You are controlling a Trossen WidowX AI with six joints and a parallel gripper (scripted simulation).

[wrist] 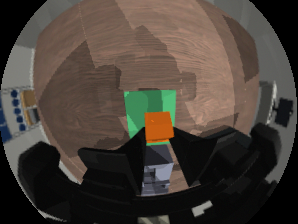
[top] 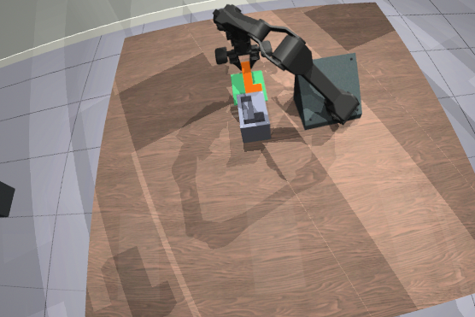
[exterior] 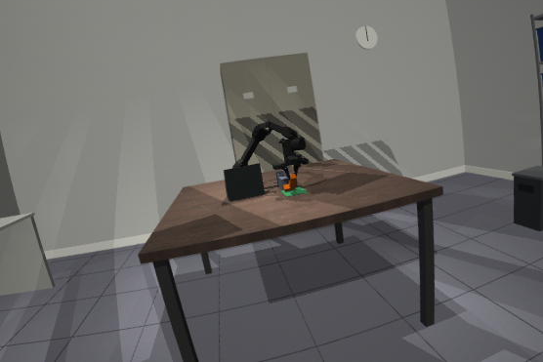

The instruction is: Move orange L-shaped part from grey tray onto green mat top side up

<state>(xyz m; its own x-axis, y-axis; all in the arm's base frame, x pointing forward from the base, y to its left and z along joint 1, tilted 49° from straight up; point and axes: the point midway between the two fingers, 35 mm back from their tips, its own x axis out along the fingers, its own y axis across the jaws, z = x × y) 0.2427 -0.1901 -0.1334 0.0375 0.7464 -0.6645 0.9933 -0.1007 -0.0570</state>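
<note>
The orange L-shaped part is 30 mm to the left of my gripper tip, 30 mm below it and 10 mm behind it. From my gripper tip the other things lie so: green mat (90 mm below, 20 mm to the left).
</note>
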